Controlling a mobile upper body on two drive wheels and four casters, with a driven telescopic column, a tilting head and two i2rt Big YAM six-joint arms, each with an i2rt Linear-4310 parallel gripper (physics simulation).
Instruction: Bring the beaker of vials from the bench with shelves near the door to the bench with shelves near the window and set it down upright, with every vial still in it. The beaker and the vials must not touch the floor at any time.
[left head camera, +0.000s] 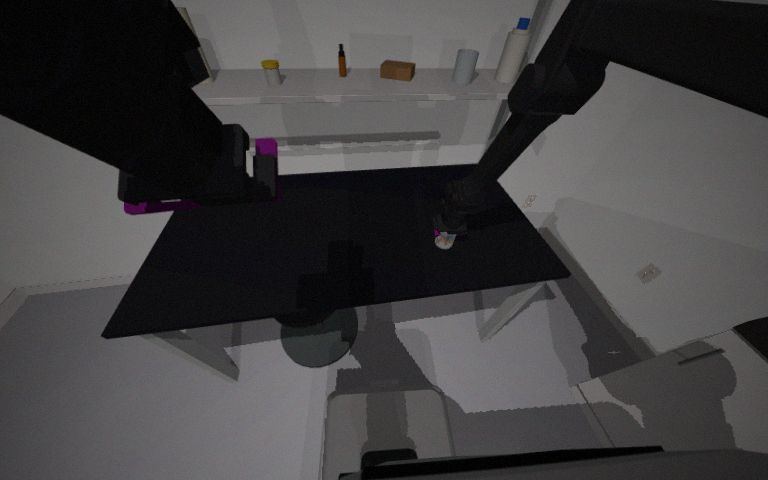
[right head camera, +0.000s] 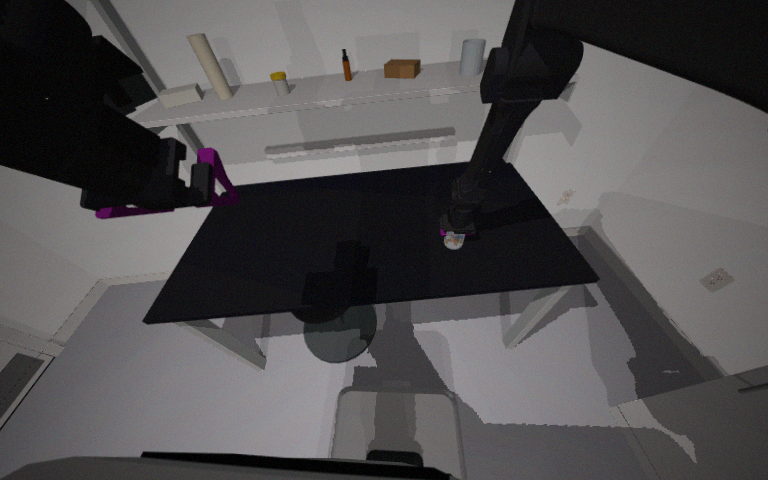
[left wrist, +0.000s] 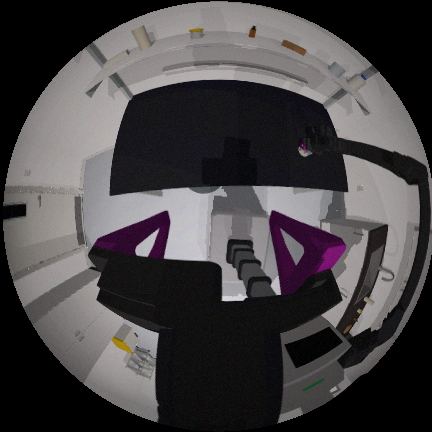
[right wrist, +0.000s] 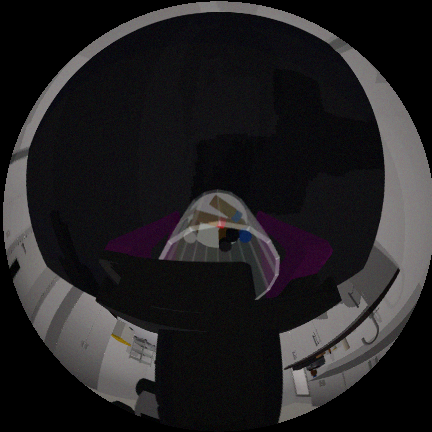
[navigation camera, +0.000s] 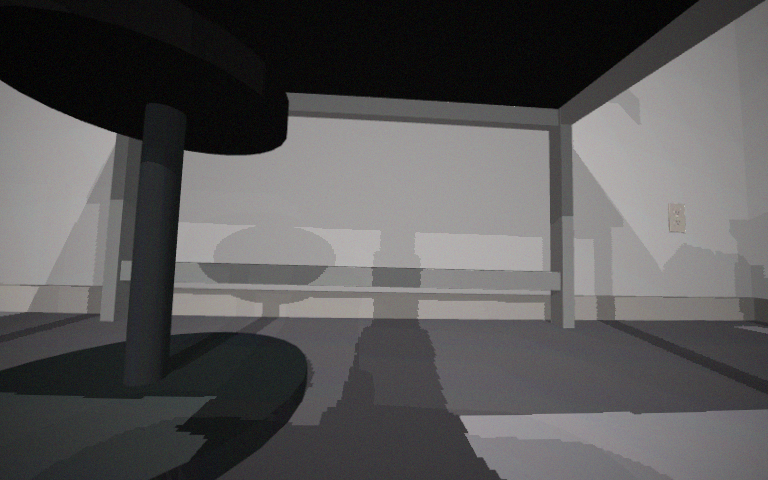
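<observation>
The clear beaker (left head camera: 444, 242) (right head camera: 453, 241) (left wrist: 305, 152) (right wrist: 200, 251) stands on the black bench top (left head camera: 237, 237) (right head camera: 271, 237) (left wrist: 175, 135) (right wrist: 125, 100), toward the right in the head views. Several vials (right wrist: 225, 206) with brown bodies and coloured caps lie inside it. My right gripper (left head camera: 450, 233) (right head camera: 457, 233) (right wrist: 217, 216) is shut on the beaker, with a magenta finger against each side wall. Its arm hides part of the beaker in the head views. My left gripper (left head camera: 202, 203) (right head camera: 168, 206) (left wrist: 219, 215) is open and empty, high at the left. Whether the beaker's base touches the bench is hard to tell.
A wall shelf (left head camera: 351, 87) (right head camera: 317, 100) above the bench holds a brown box (left head camera: 397, 70), a grey cylinder (left head camera: 465, 66), a blue-capped bottle (left head camera: 512, 55) and a yellow-lidded jar (left head camera: 272, 73). A round stool (left head camera: 318, 339) (navigation camera: 155, 243) stands at the bench's front edge. A side wall stands at the right.
</observation>
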